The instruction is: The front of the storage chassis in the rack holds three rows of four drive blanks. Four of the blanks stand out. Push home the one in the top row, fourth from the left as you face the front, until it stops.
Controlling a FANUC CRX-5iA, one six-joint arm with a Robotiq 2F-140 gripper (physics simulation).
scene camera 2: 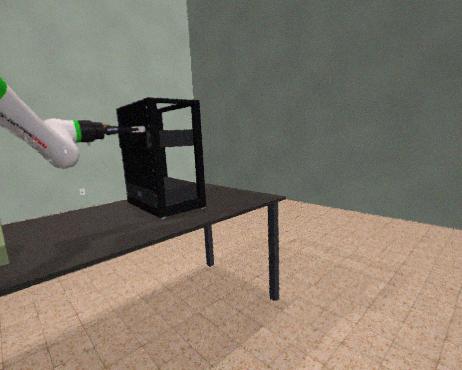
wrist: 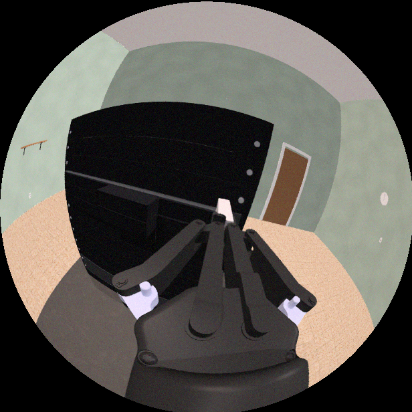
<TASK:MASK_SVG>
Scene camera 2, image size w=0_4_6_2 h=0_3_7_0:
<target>black rack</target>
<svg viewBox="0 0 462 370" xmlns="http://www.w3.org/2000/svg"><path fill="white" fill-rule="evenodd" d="M116 109L118 126L145 126L145 132L118 134L129 204L133 204L159 217L159 219L165 219L167 216L199 208L206 208L199 100L148 97ZM194 145L196 183L168 177L165 147ZM191 106L193 129L163 130L163 112ZM156 103L176 105L157 109Z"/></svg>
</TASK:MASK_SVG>
